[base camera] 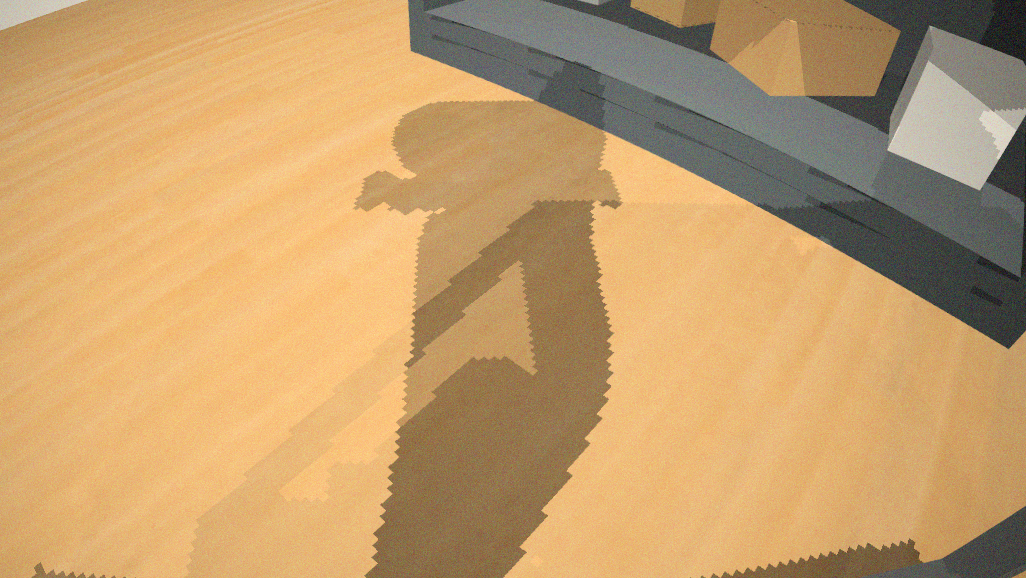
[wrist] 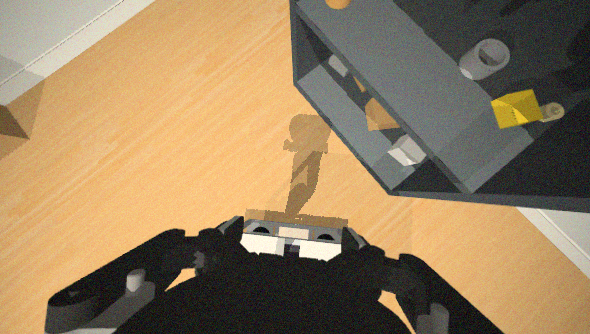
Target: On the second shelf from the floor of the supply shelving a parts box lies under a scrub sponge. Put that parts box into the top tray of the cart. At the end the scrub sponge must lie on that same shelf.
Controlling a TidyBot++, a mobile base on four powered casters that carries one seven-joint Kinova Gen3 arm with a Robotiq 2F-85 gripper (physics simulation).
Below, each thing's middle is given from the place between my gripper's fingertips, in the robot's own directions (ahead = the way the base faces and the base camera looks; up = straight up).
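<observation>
Yellow scrub sponge [wrist: 518, 108]: from my hand, far ahead, far below, far to the right.
</observation>
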